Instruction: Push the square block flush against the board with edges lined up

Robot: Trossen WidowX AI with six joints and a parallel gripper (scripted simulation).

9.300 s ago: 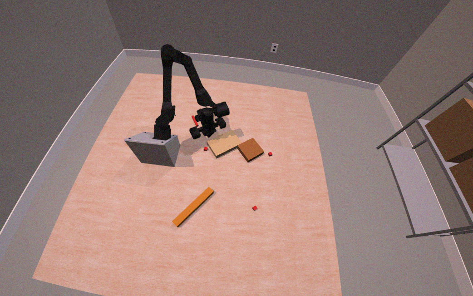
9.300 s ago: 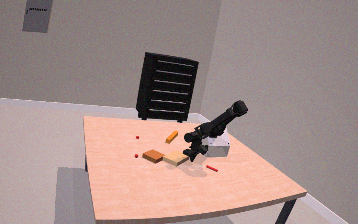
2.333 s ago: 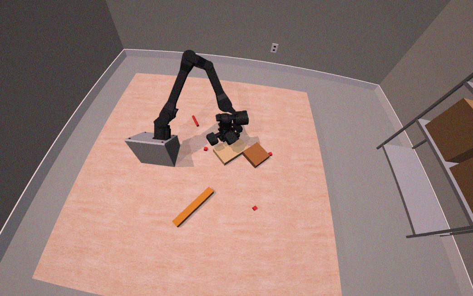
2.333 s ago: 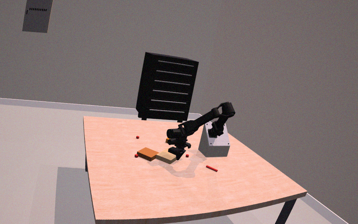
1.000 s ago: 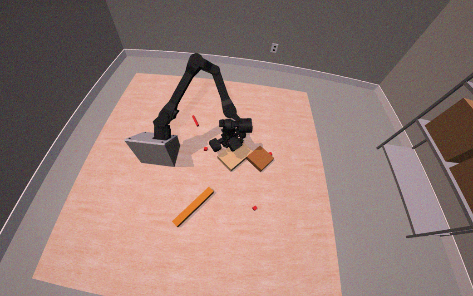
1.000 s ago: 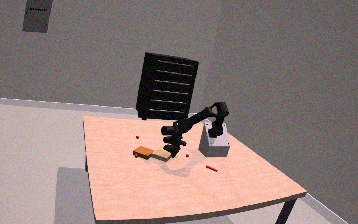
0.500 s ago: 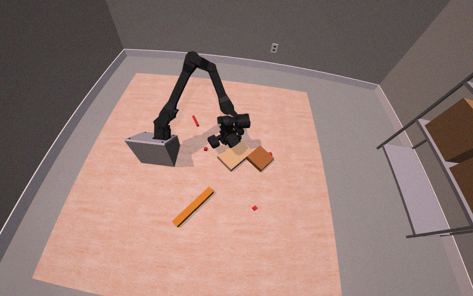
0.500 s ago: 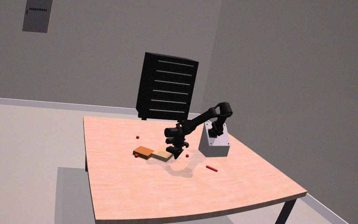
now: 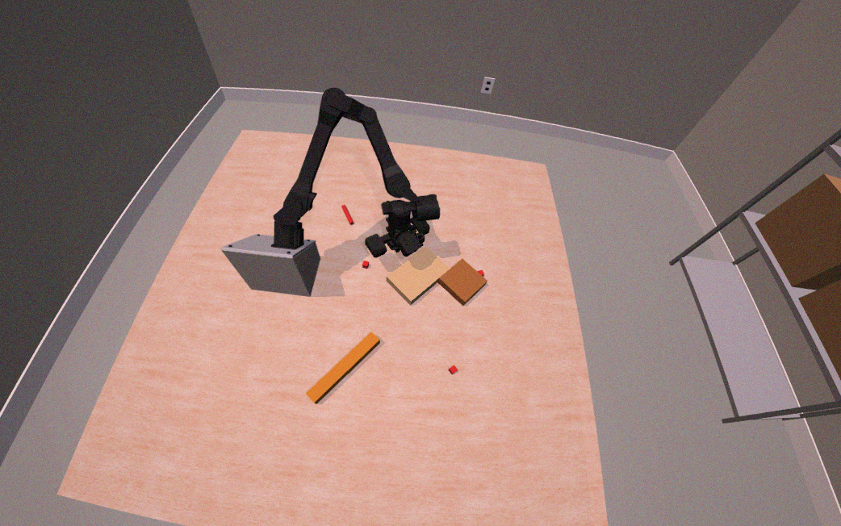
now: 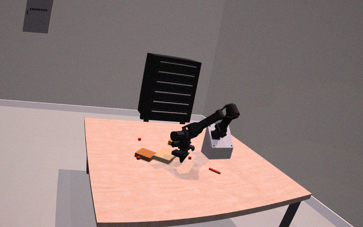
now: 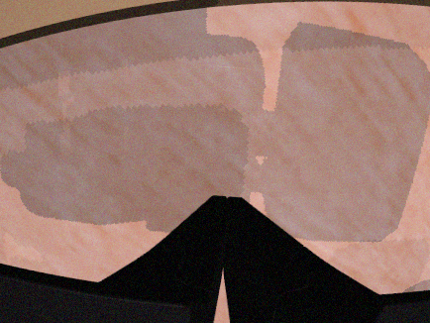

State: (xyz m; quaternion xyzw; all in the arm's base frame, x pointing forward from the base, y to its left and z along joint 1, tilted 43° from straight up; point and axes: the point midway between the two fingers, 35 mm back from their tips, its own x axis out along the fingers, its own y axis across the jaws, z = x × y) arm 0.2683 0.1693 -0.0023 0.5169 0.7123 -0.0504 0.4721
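The light tan board lies 8 cm to the right of my gripper tip, 7 cm ahead of it and 1 cm above it. Round my gripper tip: long orange bar 37 cm to the right, 9 cm behind, 1 cm above; then red stick 18 cm behind, 12 cm to the left; then brown square block 21 cm ahead, 8 cm to the right, 1 cm above.
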